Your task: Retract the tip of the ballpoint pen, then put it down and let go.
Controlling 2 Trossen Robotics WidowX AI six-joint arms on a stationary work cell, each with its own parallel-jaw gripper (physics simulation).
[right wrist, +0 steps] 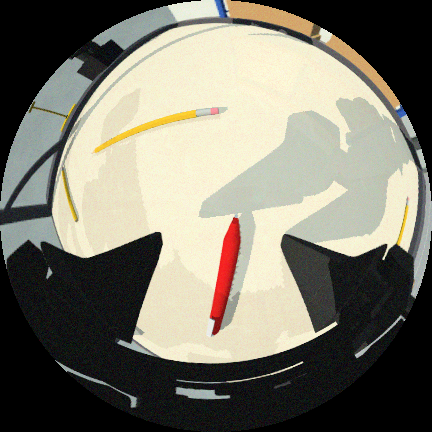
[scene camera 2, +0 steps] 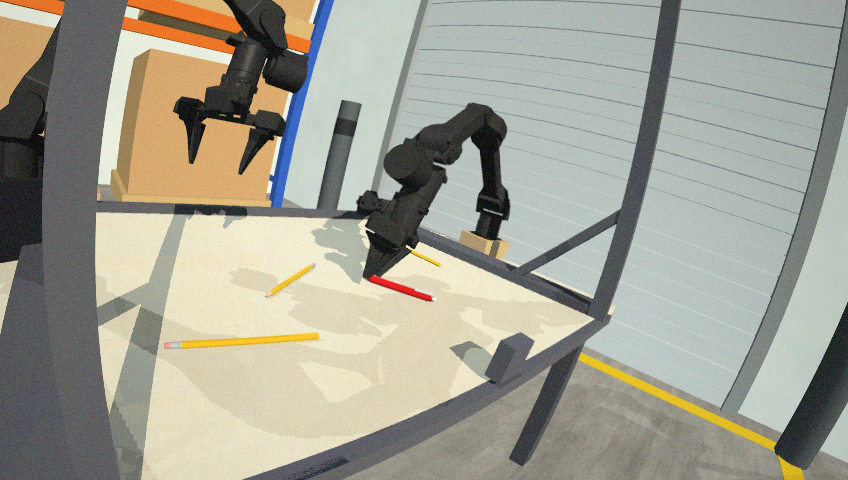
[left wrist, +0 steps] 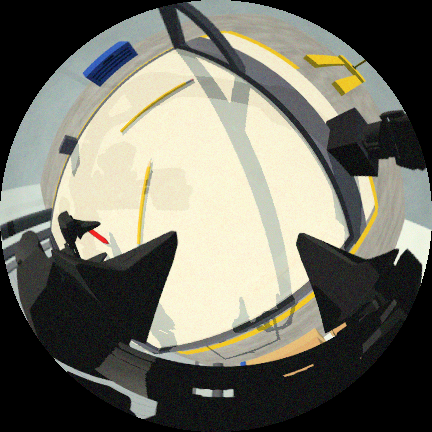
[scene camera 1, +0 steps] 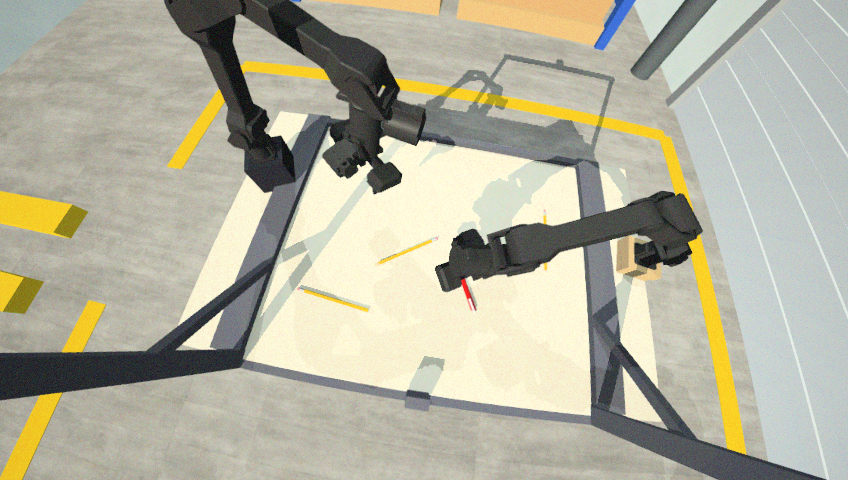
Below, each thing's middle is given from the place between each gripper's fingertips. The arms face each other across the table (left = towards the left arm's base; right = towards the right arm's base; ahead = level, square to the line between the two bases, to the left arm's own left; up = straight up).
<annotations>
Now: the red ballpoint pen (right wrist: 230, 246) 30 cm to the right of my left hand, 16 cm behind it and 14 cm below it. The rest, counted from my left hand: tan block (scene camera 1: 625, 264) 77 cm to the right, 12 cm below, 4 cm ahead; then grey block (scene camera 2: 511, 353) 43 cm behind, 24 cm to the right, 12 cm below.
Right now the red ballpoint pen is 4 cm behind my right hand and 3 cm to the right of it. From my right hand the other things lie so: tan block (50 cm to the right, 16 cm ahead, 1 cm above); grey block (31 cm behind, 3 cm to the left, 2 cm above).
</annotations>
